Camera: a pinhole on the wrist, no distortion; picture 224 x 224 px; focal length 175.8 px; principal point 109.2 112.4 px. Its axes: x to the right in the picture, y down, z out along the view. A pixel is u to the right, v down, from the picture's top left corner.
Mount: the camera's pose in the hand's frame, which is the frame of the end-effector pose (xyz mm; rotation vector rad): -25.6 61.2 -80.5 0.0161 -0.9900 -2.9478
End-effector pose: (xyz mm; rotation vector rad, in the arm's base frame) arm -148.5 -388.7 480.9 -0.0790 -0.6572 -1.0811
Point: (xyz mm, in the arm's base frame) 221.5 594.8 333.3
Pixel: outside the picture
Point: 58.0 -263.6 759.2
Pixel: 36.1 95.2
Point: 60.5 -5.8 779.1
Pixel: 123.8 85.9
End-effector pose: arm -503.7 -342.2 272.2 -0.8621 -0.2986 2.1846
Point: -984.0 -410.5 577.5
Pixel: 89.0 200.1
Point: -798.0 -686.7 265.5
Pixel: 137.2 58.9
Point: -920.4 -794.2 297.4
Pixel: 138.5 60.2
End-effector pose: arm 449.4 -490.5 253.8 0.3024 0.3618 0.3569
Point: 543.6 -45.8 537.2
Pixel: 27.6 52.6
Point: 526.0 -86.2 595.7
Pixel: 50.9 71.3
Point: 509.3 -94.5 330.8
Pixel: outside the picture
